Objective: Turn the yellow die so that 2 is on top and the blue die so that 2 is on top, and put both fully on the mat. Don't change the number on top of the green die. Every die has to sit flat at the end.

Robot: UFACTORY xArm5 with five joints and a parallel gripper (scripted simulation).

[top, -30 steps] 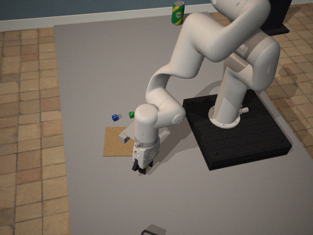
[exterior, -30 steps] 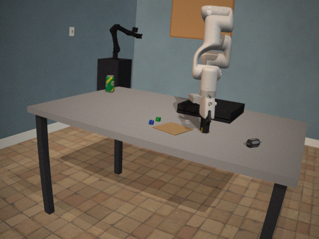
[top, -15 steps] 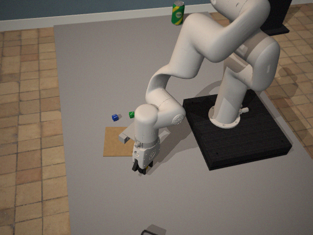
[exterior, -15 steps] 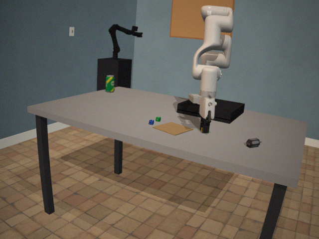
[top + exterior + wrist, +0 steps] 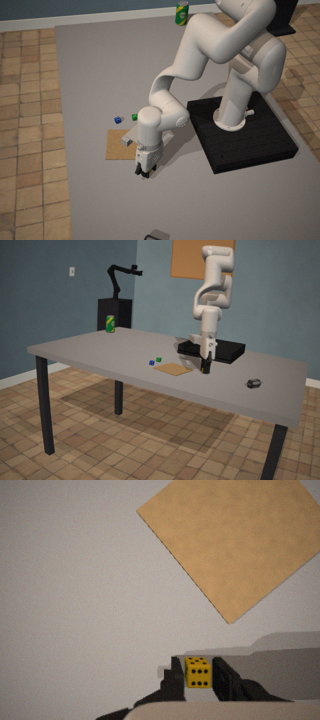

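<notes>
The yellow die lies 1 cm below my hand. The rest, counted from my hand: blue die 26 cm to the right, 5 cm ahead, 1 cm below; then green die 26 cm to the right, 2 cm behind, 1 cm below; then mat 14 cm to the right, 5 cm ahead, 2 cm below.
</notes>
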